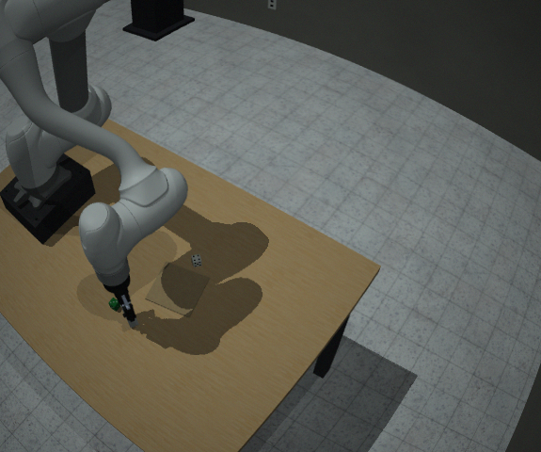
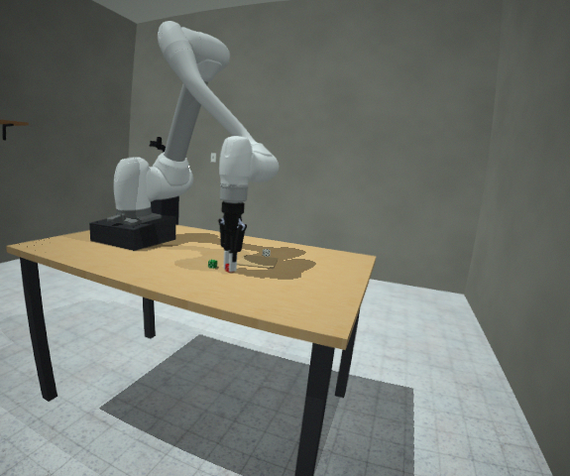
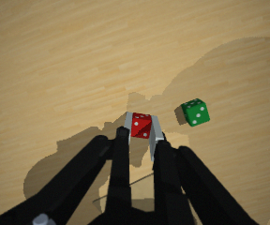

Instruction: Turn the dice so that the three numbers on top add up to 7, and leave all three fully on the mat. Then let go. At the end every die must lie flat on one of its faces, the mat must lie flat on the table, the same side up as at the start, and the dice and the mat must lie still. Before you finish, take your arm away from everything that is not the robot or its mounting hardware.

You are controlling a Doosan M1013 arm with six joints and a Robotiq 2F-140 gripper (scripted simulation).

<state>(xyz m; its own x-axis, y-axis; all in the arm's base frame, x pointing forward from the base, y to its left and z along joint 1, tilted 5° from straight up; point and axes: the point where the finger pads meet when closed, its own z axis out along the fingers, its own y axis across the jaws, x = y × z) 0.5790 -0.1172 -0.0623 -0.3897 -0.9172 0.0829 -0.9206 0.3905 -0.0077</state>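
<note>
The tan mat lies 30 mm ahead of my hand, 170 mm to the left of it and 40 mm below it. Round my hand: red die: 30 mm below; then white die: 10 mm ahead, 270 mm to the left, 30 mm below; then green die: 70 mm behind, 30 mm below.
</note>
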